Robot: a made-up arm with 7 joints. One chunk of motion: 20 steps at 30 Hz.
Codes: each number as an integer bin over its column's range. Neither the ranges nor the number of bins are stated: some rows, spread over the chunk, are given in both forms.
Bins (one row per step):
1: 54 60 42 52 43 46
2: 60 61 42 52 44 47
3: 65 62 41 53 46 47
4: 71 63 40 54 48 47
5: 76 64 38 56 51 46
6: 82 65 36 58 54 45
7: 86 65 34 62 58 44
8: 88 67 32 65 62 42
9: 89 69 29 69 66 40
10: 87 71 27 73 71 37
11: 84 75 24 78 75 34
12: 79 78 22 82 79 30
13: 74 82 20 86 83 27
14: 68 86 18 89 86 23
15: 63 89 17 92 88 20
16: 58 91 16 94 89 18
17: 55 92 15 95 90 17
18: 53 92 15 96 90 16
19: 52 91 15 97 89 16
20: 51 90 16 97 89 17
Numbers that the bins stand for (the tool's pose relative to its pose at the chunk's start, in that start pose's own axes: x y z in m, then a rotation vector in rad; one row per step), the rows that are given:
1: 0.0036 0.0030 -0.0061 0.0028 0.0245 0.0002
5: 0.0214 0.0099 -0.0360 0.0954 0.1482 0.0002
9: 0.0319 0.0185 -0.1032 0.3961 0.3800 -0.0337
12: 0.0238 0.0339 -0.1556 0.6968 0.5809 -0.0903
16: 0.0069 0.0563 -0.2004 0.9743 0.7355 -0.1582
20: 0.0012 0.0545 -0.2004 1.0437 0.7355 -0.1638
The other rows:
2: 0.0085 0.0047 -0.0061 0.0028 0.0400 0.0059
3: 0.0125 0.0065 -0.0135 0.0260 0.0709 0.0059
4: 0.0174 0.0082 -0.0210 0.0491 0.1018 0.0059
6: 0.0263 0.0116 -0.0509 0.1416 0.1945 -0.0055
7: 0.0295 0.0116 -0.0659 0.2341 0.2564 -0.0111
8: 0.0311 0.0151 -0.0808 0.3035 0.3182 -0.0224
10: 0.0303 0.0219 -0.1182 0.4886 0.4573 -0.0507
11: 0.0279 0.0288 -0.1406 0.6042 0.5191 -0.0677
13: 0.0198 0.0408 -0.1705 0.7893 0.6427 -0.1073
14: 0.0149 0.0477 -0.1855 0.8587 0.6891 -0.1299
15: 0.0109 0.0528 -0.1929 0.9281 0.7200 -0.1469
17: 0.0044 0.0580 -0.2079 0.9975 0.7509 -0.1638
18: 0.0028 0.0580 -0.2079 1.0206 0.7509 -0.1695
19: 0.0020 0.0563 -0.2079 1.0437 0.7355 -0.1695

